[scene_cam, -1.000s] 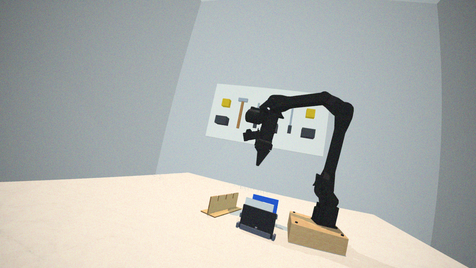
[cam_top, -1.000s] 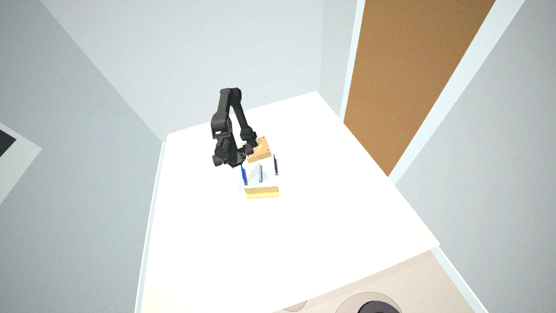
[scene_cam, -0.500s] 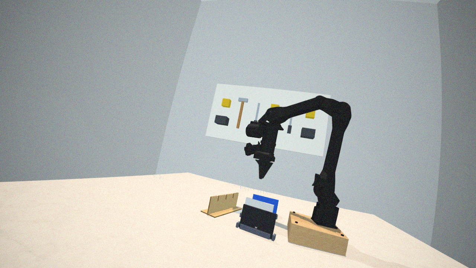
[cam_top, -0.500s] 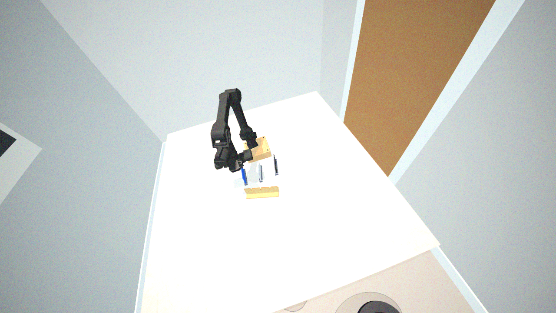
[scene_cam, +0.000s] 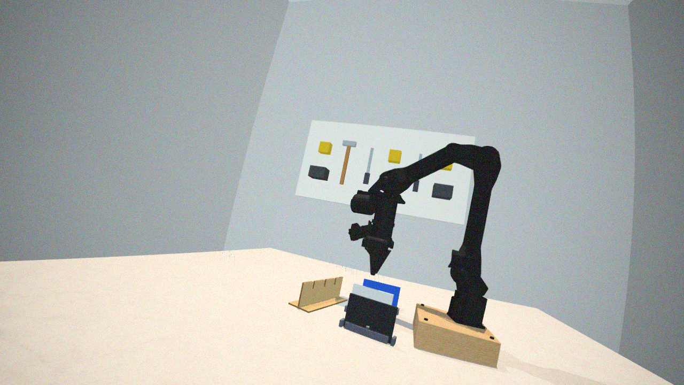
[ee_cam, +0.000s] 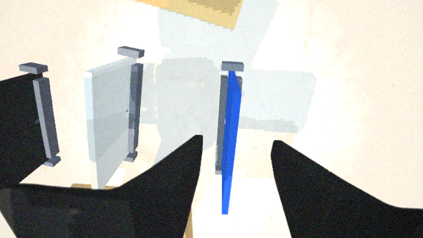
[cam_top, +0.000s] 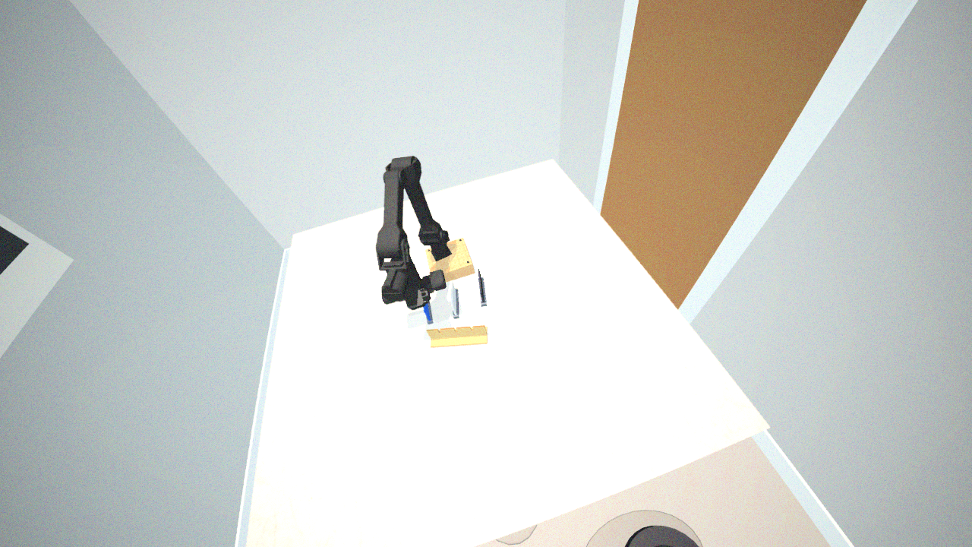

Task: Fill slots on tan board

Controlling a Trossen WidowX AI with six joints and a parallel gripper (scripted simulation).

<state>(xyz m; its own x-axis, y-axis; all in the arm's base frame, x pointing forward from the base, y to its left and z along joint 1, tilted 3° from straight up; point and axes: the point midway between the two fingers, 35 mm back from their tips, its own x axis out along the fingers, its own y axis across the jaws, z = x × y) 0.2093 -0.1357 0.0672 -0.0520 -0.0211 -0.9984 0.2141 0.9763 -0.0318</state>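
Now: gripper tip 3 cm past the blue board, 1 cm to the right of it and 6 cm above it. Also, from my gripper tip: tan board 12 cm ahead, 6 cm to the left, 6 cm below; black board 1 cm ahead, 20 cm to the left, 6 cm below.
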